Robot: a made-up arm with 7 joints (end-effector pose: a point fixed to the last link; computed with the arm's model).
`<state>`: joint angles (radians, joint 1 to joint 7).
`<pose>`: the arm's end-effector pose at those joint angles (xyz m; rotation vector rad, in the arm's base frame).
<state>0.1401 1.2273 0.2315 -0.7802 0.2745 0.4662 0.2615</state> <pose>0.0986 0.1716 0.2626 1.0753 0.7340 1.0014</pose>
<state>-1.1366 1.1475 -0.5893 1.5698 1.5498 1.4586 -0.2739</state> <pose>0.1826 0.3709 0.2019 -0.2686 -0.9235 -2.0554</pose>
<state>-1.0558 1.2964 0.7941 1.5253 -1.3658 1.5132 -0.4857</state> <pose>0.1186 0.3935 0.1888 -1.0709 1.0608 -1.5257</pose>
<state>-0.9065 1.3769 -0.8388 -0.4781 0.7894 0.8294 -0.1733</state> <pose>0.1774 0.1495 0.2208 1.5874 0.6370 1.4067</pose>
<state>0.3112 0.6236 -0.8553 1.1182 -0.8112 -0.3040 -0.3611</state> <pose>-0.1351 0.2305 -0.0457 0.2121 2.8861 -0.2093</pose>
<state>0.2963 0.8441 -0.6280 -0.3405 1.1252 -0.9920 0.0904</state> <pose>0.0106 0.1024 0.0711 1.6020 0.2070 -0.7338</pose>
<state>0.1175 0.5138 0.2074 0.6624 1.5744 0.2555 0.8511</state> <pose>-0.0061 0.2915 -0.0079 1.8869 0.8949 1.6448</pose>
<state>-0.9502 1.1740 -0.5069 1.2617 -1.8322 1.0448 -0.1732</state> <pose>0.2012 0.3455 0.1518 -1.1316 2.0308 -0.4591</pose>
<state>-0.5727 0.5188 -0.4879 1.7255 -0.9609 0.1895 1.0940</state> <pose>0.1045 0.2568 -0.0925 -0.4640 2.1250 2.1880</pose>
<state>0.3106 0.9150 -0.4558 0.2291 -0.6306 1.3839 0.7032</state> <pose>-0.0256 0.2205 0.0505 -0.7642 -2.2859 -1.0646</pose>
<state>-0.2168 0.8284 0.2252 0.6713 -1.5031 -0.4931 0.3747</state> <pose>0.1256 0.3372 0.1008 -1.2484 0.8853 0.5984</pose>
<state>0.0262 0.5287 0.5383 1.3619 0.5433 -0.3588 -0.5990</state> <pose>-0.0852 0.3105 -0.0382 0.4138 2.6951 -0.0554</pose>
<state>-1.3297 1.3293 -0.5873 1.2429 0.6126 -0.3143 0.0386</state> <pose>0.2299 0.3770 0.2591 1.2964 1.2048 1.5535</pose>
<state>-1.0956 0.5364 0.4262 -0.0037 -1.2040 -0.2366 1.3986</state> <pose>0.2186 0.2008 0.2775 -1.7901 0.5706 -0.1943</pose>
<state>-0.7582 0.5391 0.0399 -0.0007 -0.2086 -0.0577 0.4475</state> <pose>0.2383 0.1493 0.1709 -0.0883 0.6741 0.3580</pose>
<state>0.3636 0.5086 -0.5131 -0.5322 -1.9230 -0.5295 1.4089</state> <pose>0.0603 0.0859 0.1088 2.1563 -2.2502 -0.3924</pose>
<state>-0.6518 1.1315 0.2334 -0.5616 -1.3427 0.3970 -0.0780</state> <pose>0.1178 0.1656 0.2947 0.4865 0.8786 -0.5675</pose>
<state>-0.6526 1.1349 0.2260 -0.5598 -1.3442 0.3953 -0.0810</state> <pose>0.1185 0.1652 0.2945 0.4908 0.8838 -0.5714</pose>
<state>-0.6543 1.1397 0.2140 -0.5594 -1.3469 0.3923 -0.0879</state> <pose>0.1194 0.1643 0.2941 0.5009 0.8899 -0.5810</pose>
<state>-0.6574 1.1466 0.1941 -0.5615 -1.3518 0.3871 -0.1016</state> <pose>0.1206 0.1625 0.2933 0.5207 0.8978 -0.6006</pose>
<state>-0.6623 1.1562 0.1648 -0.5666 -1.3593 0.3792 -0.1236</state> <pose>0.1220 0.1596 0.2920 0.5520 0.9075 -0.6323</pose>
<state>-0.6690 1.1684 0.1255 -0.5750 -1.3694 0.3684 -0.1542</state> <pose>0.1236 0.1557 0.2901 0.5946 0.9193 -0.6772</pose>
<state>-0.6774 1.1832 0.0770 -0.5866 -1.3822 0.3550 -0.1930</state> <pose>0.1254 0.1509 0.2875 0.6467 0.9328 -0.7350</pose>
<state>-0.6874 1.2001 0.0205 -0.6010 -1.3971 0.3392 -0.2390</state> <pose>0.1270 0.1453 0.2842 0.7056 0.9475 -0.8046</pose>
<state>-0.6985 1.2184 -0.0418 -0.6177 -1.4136 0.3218 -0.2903</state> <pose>0.1285 0.1394 0.2802 0.7677 0.9628 -0.8837</pose>
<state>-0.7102 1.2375 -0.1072 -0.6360 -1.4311 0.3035 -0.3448</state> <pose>0.1296 0.1335 0.2756 0.8291 0.9779 -0.9694</pose>
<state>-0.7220 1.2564 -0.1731 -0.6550 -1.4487 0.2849 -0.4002</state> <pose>0.1302 0.1278 0.2706 0.8863 0.9917 -1.0584</pose>
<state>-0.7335 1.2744 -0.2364 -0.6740 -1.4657 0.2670 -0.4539</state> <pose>0.1304 0.1226 0.2656 0.9369 1.0035 -1.1464</pose>
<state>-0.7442 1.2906 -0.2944 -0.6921 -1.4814 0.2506 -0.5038</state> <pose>0.1301 0.1181 0.2608 0.9793 1.0126 -1.2297</pose>
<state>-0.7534 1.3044 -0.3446 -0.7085 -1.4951 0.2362 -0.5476</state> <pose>0.1296 0.1144 0.2565 1.0127 1.0188 -1.3041</pose>
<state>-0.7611 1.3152 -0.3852 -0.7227 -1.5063 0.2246 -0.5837</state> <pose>0.1289 0.1115 0.2530 1.0380 1.0219 -1.3664</pose>
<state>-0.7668 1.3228 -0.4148 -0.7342 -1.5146 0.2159 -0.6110</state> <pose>0.1281 0.1093 0.2504 1.0560 1.0222 -1.4140</pose>
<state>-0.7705 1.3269 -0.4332 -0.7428 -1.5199 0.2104 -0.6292</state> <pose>0.1274 0.1078 0.2487 1.0680 1.0202 -1.4464</pose>
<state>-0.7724 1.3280 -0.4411 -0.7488 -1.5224 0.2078 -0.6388</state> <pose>0.1267 0.1070 0.2481 1.0754 1.0162 -1.4639</pose>
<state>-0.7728 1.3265 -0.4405 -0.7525 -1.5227 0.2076 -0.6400</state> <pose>0.1262 0.1066 0.2481 1.0785 1.0115 -1.4682</pose>
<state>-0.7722 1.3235 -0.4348 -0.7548 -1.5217 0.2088 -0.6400</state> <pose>0.1258 0.1065 0.2487 1.0811 1.0048 -1.4678</pose>
